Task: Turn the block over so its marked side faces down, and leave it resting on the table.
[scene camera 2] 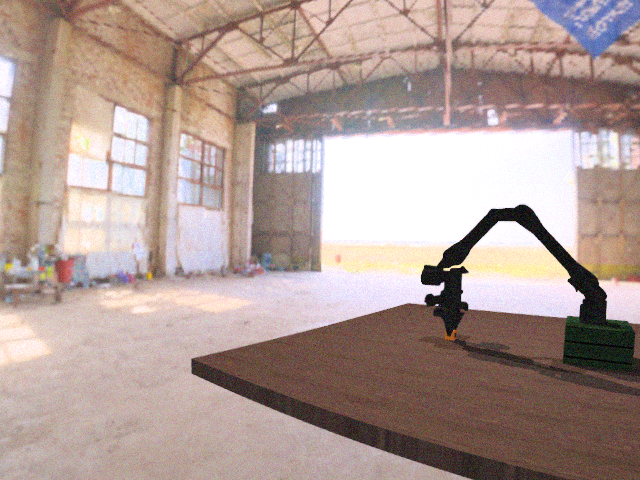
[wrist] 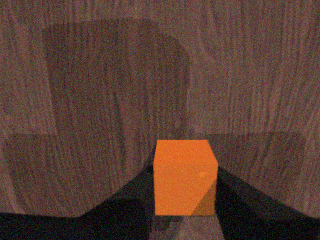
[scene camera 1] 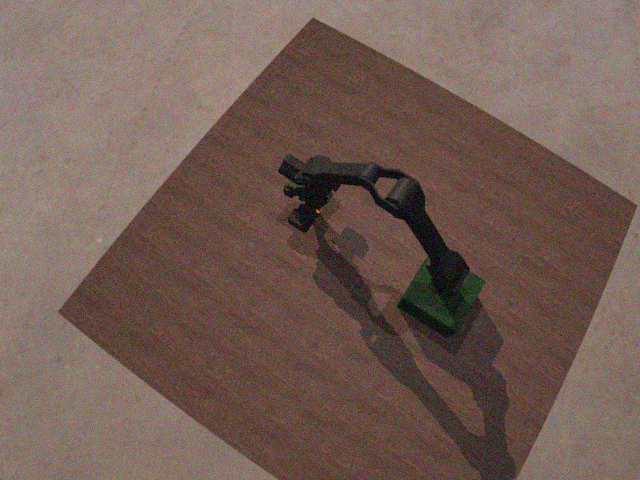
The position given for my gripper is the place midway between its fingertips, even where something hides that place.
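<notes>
My gripper (scene camera 1: 314,212) is visible; the gripper appears also in scene camera 2 (scene camera 2: 450,335) and in the wrist view (wrist: 183,172). I see an orange block (wrist: 185,171) as well.
</notes>
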